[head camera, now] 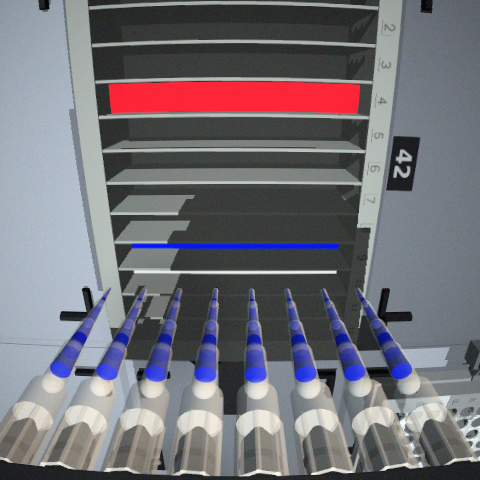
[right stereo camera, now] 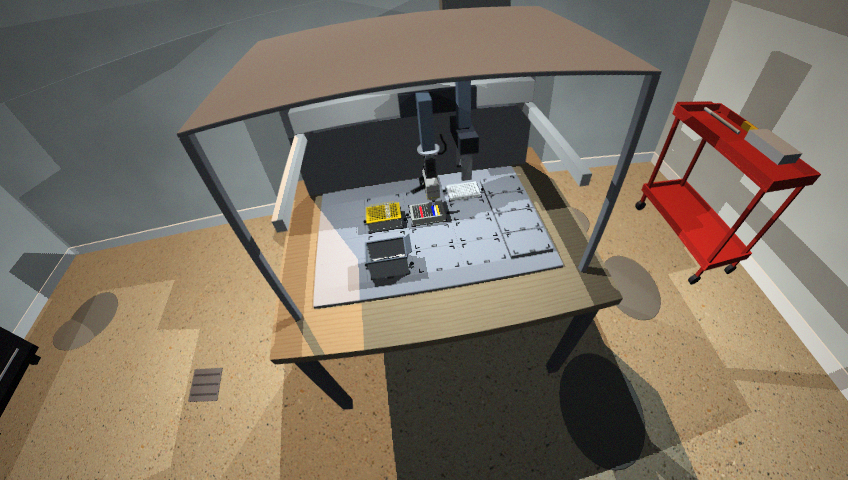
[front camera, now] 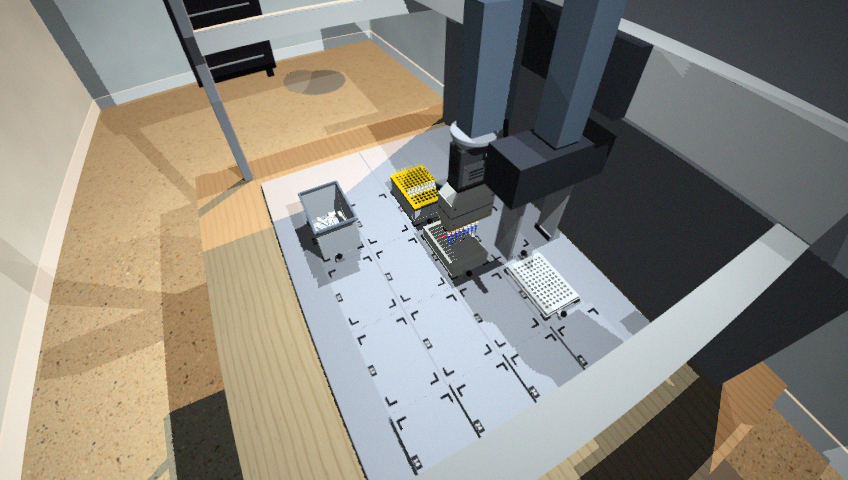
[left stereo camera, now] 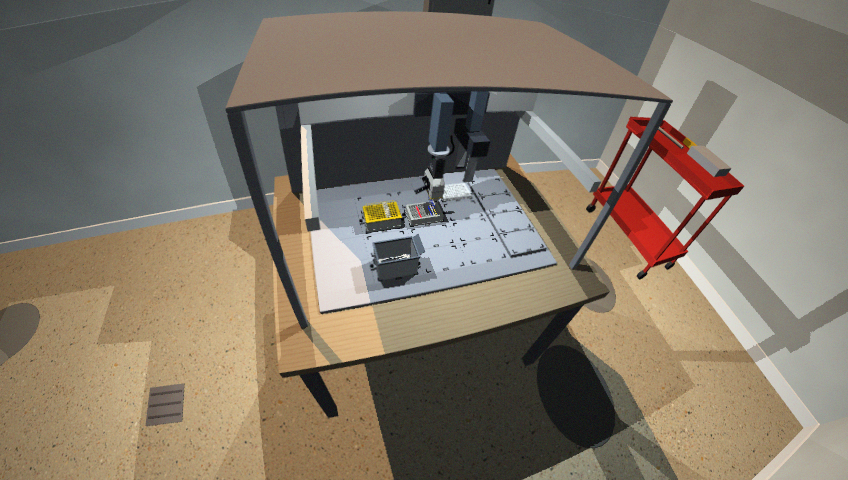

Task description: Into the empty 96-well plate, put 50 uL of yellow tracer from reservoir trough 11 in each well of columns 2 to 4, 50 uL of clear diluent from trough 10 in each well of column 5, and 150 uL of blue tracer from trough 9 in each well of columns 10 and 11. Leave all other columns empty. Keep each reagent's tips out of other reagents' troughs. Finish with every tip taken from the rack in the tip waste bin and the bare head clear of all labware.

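Observation:
The head [front camera: 467,205] [left stereo camera: 435,183] [right stereo camera: 431,187] carries eight tips [head camera: 256,345] holding blue liquid. The tips hang upright above the reservoir [front camera: 470,258] [head camera: 82,125]. In the head view, trough 9 shows a blue strip [head camera: 235,246] and trough 10 a pale strip [head camera: 235,272]; yellow liquid [right stereo camera: 438,209] shows in the right stereo view. The 96-well plate [front camera: 542,285] [left stereo camera: 457,190] [right stereo camera: 463,190] lies beside the reservoir; its well contents are too small to read. The tip rack [front camera: 410,178] [left stereo camera: 382,211] still holds some white tips. The waste bin [front camera: 339,240] [left stereo camera: 397,267] holds dropped tips. The parked gripper [front camera: 529,237] is open and empty.
Red liquid [head camera: 235,99] lies in trough 4. The gripper's long fingers hang between the head and the plate in the front view. Frame posts [left stereo camera: 261,208] [right stereo camera: 238,226] stand at the table corners. A red cart [left stereo camera: 645,228] [right stereo camera: 693,220] stands on the floor at the right.

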